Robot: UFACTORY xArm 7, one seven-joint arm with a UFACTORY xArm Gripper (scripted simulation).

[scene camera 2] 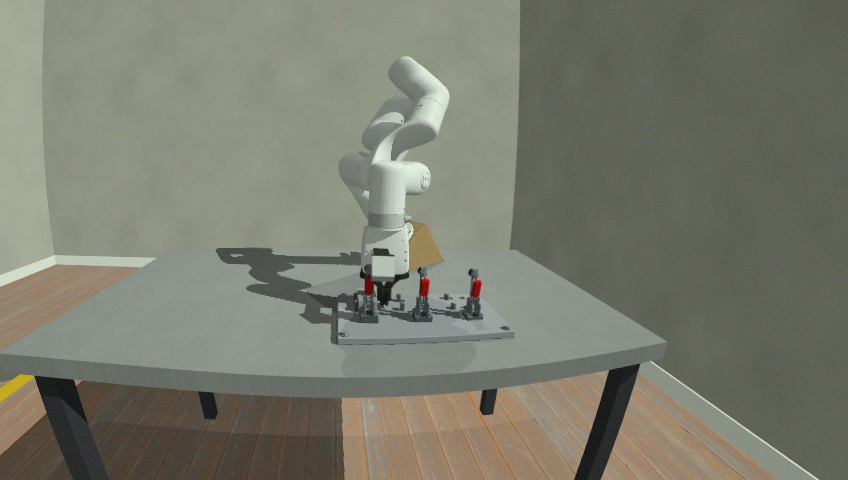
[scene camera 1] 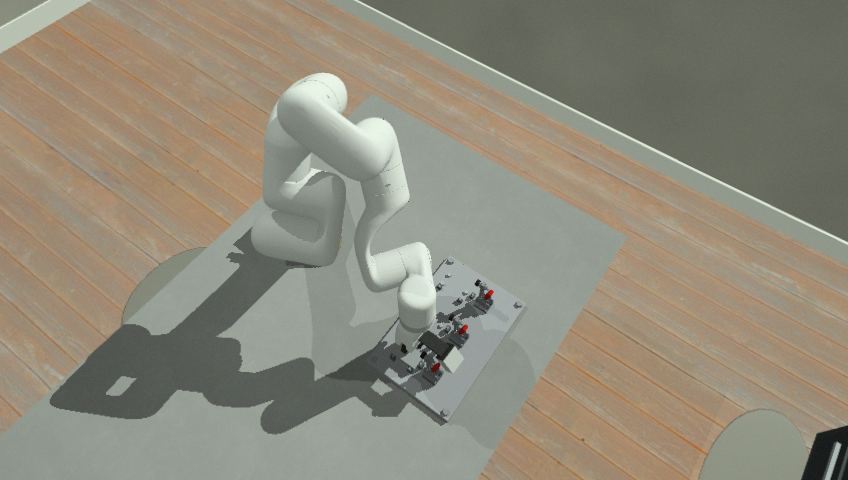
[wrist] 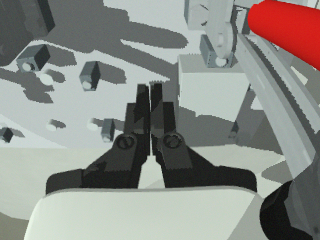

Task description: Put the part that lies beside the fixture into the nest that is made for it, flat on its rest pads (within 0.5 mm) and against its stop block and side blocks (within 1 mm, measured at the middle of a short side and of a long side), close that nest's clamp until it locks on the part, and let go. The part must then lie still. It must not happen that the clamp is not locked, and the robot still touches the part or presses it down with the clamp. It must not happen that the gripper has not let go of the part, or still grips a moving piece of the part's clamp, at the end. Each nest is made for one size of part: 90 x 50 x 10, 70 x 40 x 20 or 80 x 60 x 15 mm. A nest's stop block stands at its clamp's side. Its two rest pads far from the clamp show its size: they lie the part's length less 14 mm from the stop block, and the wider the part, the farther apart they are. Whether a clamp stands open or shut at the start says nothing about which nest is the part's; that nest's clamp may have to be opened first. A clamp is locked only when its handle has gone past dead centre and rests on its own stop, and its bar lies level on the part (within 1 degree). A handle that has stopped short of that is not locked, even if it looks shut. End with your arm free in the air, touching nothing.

Scene:
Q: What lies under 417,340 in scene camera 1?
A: My gripper.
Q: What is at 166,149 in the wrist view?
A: My gripper.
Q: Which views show my gripper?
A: Scene camera 2, scene camera 1 and the wrist view: all of them.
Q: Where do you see a grey fixture plate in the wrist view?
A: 130,49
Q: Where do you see a grey fixture plate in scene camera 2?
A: At 395,326

